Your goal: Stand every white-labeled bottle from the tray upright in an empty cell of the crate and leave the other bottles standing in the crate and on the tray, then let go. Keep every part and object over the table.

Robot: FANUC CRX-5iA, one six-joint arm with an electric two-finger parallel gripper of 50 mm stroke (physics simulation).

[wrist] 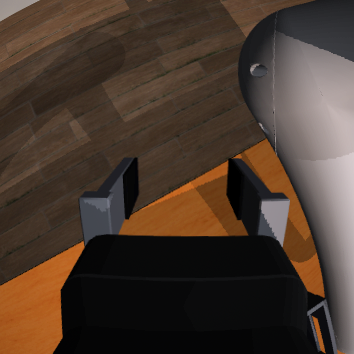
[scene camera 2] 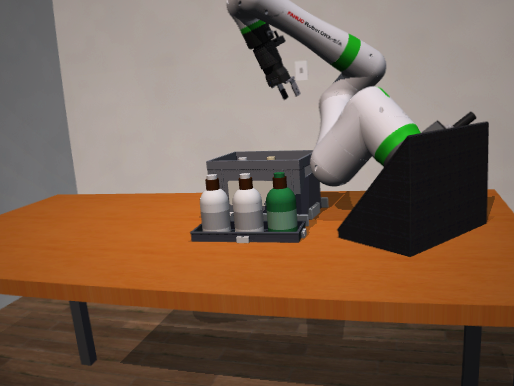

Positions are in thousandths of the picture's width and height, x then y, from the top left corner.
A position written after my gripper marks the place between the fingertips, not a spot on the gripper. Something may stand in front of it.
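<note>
I see my gripper (scene camera 2: 569,250), and the wrist view shows my gripper (wrist: 516,499) too. I also see a green bottle (scene camera 2: 548,540), though in the wrist view the green bottle is out of frame. There is a white bottle (scene camera 2: 417,530), and there is a white bottle (scene camera 2: 482,527) too.
</note>
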